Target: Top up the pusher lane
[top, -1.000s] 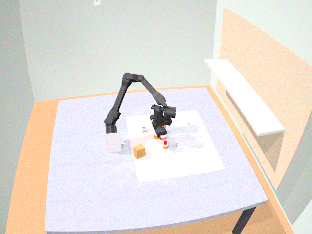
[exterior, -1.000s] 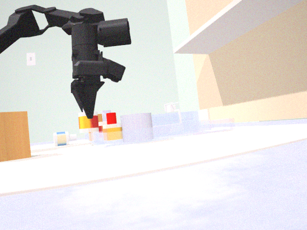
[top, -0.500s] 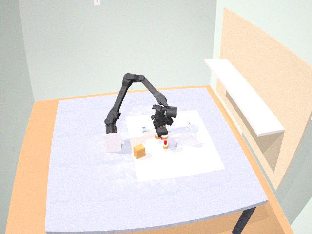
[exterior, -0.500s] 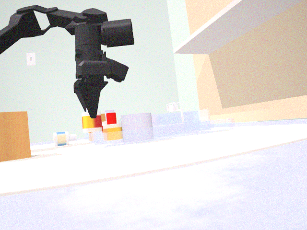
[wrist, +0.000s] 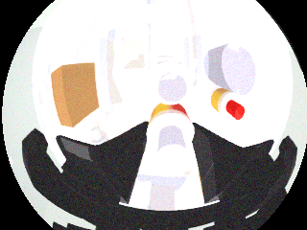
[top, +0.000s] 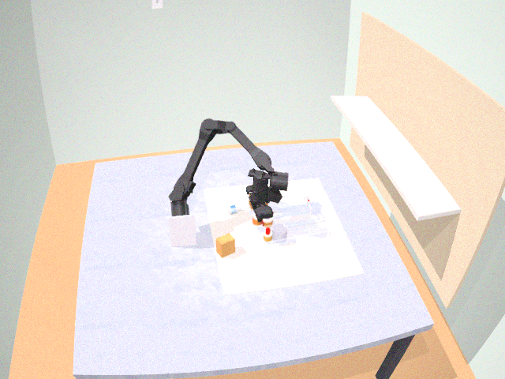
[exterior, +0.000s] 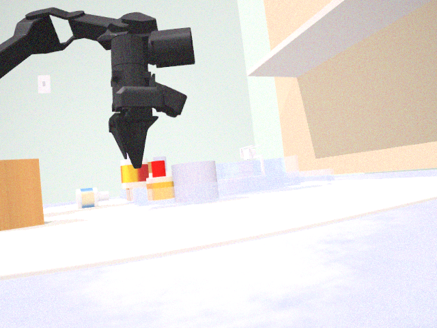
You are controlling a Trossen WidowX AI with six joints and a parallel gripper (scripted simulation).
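My gripper tip is now 80 mm short of the grey cylinder, 70 mm to the left of it and 30 mm above it. From my gripper tip the other things lie so: see-through sprung lane 160 mm ahead, 50 mm to the left, 40 mm below; then wall shelf 530 mm ahead, 10 mm to the left, 310 mm above.
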